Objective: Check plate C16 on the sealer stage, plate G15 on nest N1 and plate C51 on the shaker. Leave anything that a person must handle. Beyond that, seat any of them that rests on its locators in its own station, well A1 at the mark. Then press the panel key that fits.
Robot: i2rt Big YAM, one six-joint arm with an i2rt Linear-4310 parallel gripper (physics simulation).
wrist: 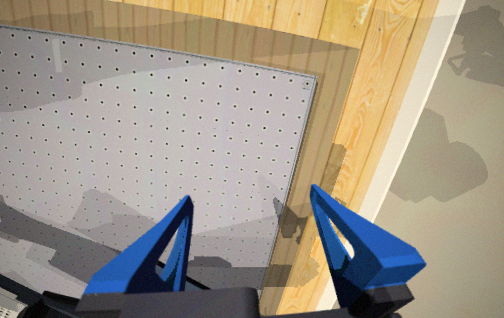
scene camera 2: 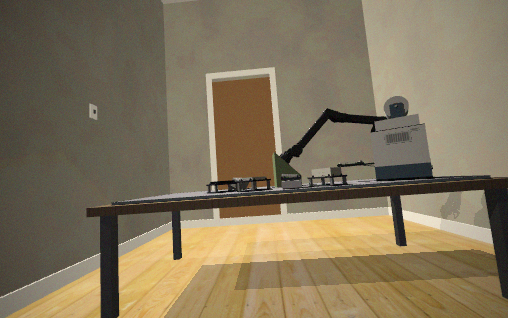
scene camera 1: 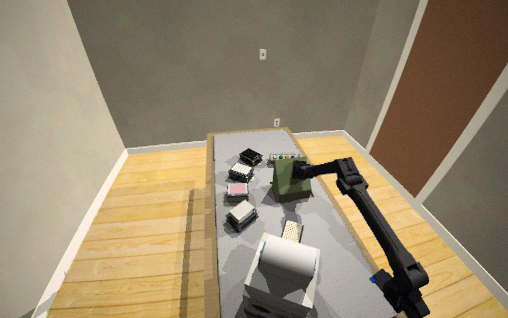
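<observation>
My gripper is open and empty, with its blue fingers over the perforated board near its corner. In scene camera 1, one blue fingertip shows right of the white sealer. A cream plate lies at the sealer's far side. A row of stations on the left bears a black plate or rack, a white plate, a pink-topped plate and a pale, thick-topped plate. The key panel stands behind the green wedge. Plate labels, A1 marks and exact seating are too small to read.
The green wedge stands mid-table with the arm's base on it. The arm reaches from there past the sealer, along the table's right edge. The sealer carries a large white roll.
</observation>
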